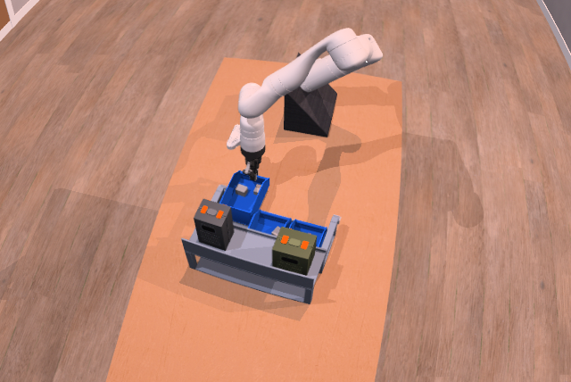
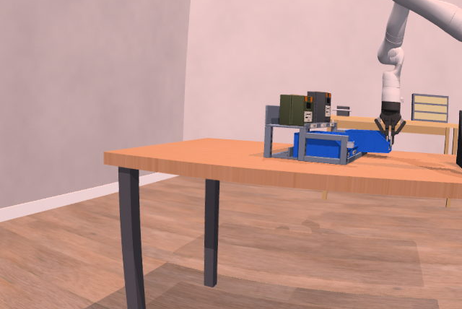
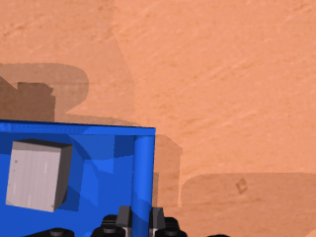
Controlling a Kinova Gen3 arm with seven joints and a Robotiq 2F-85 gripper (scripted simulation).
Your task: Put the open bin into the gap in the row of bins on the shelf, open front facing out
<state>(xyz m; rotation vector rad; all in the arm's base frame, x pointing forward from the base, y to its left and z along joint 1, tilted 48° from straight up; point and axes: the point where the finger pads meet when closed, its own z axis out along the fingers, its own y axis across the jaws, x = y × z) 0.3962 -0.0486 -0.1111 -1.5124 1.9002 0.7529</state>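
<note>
The grey block lies 50 mm ahead of my hand, 30 mm to the right of it and 30 mm below it. From my hand the other things lie so: grey shelf: 240 mm ahead, 70 mm to the left, 10 mm above; then dark grey box: 280 mm ahead, 60 mm to the right, 100 mm above; then olive box: 330 mm ahead, 170 mm to the left, 90 mm above.
</note>
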